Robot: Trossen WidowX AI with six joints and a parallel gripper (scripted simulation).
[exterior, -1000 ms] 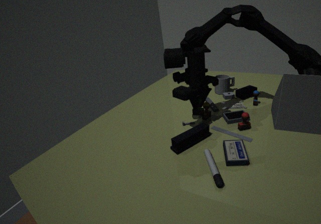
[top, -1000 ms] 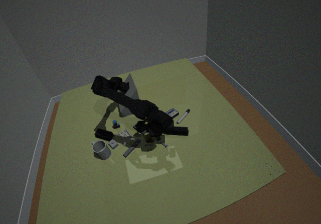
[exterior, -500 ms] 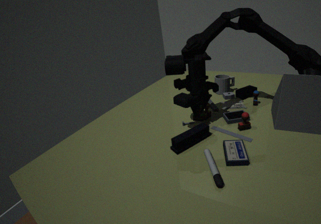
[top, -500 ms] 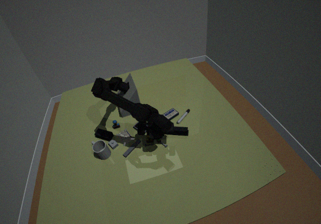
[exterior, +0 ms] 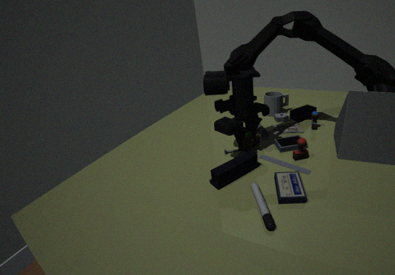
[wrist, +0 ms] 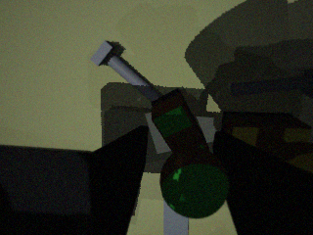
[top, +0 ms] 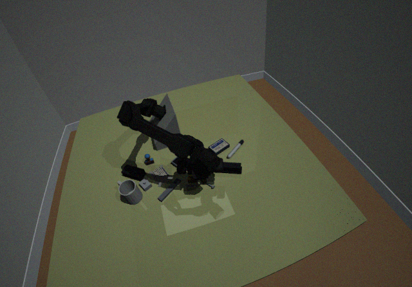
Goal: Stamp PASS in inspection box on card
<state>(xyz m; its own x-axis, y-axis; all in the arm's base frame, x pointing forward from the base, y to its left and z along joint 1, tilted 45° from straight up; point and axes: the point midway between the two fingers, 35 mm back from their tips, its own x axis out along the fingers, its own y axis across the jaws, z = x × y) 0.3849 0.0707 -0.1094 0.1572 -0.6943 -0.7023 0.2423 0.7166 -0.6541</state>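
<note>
Now: the green-knobbed stamp right at my gripper tip. Also, from my gripper tip: ruler (130 mm behind, 20 mm to the left, 30 mm below); then black bar (30 mm behind, 120 mm to the left, 10 mm below); then yellow-knobbed stamp (10 mm behind, 50 mm to the right, 10 mm below).
</note>
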